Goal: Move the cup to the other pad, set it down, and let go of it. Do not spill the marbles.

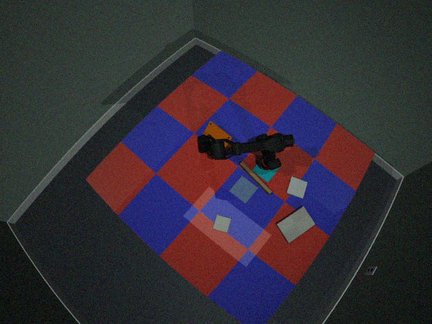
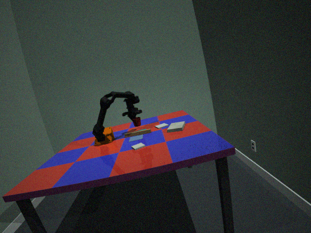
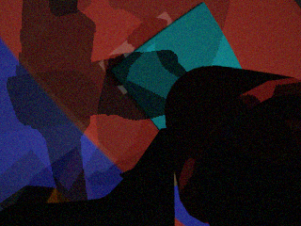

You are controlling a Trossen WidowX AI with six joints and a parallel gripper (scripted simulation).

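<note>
Now: the teal pad 11 cm below my gripper tip, 3 cm ahead of it and 1 cm to the right of it. The rest, counted from my gripper tip: wooden bar (9 cm to the right, 9 cm below, 2 cm ahead); red cup (3 cm ahead, 2 cm to the right); grey-blue pad (18 cm to the right, 11 cm below, 2 cm ahead).
</note>
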